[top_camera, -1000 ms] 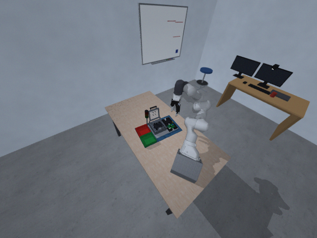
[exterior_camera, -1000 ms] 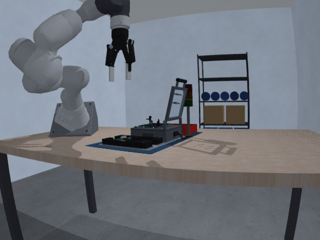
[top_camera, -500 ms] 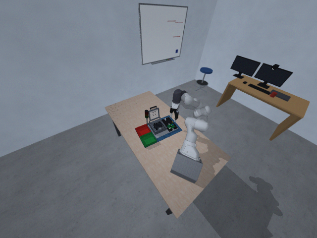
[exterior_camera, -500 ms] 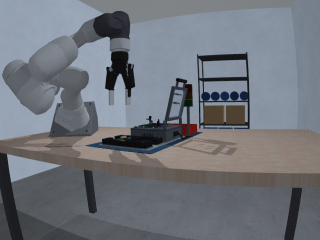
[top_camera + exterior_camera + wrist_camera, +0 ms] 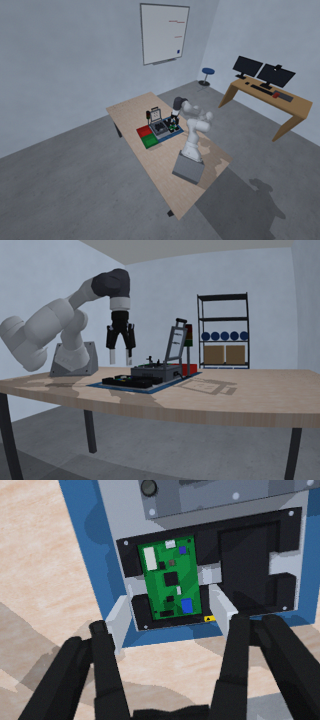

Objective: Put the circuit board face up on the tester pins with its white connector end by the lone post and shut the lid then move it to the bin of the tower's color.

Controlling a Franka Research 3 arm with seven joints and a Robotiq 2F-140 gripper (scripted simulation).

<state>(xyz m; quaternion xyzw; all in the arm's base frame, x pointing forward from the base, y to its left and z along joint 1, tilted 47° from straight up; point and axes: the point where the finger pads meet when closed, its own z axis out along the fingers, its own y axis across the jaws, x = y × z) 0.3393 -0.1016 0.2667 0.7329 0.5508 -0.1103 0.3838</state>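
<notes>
Right now my hand is 9 cm above the green circuit board. The rest, counted from my hand: tester plate (13 cm ahead, 14 cm to the left, 4 cm below); tester lid (24 cm ahead, 10 cm to the left, 7 cm above); black latch hook (8 cm ahead, 21 cm to the left, 2 cm below).
</notes>
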